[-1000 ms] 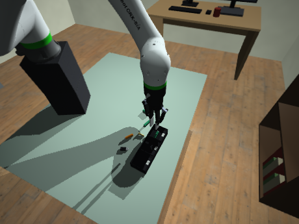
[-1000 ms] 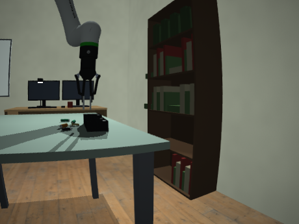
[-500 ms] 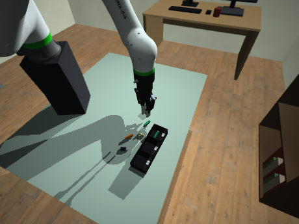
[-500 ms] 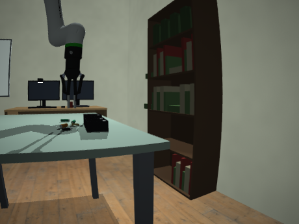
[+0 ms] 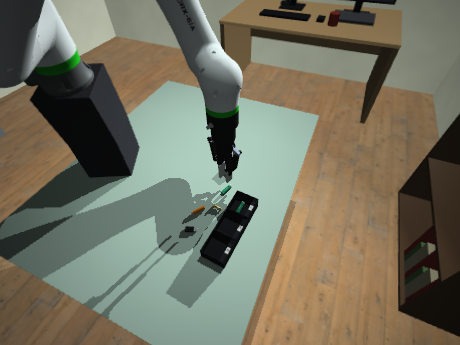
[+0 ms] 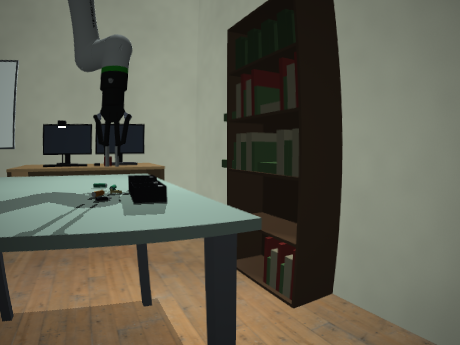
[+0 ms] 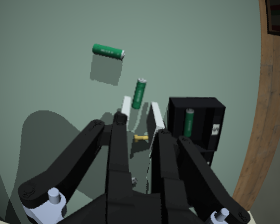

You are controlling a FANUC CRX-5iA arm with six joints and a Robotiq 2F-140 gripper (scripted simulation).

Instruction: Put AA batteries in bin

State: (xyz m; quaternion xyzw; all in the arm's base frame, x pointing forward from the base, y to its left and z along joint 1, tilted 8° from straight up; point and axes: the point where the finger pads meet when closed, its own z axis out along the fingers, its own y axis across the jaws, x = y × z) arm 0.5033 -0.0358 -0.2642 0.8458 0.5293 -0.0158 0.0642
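Now: hand 20 mm past the small yellow piece, 80 mm to the left of it and 100 mm above it. Also, from my hand: orange battery 70 mm behind, 110 mm to the right, 100 mm below; then small dark piece 70 mm behind, 190 mm to the right, 110 mm below.
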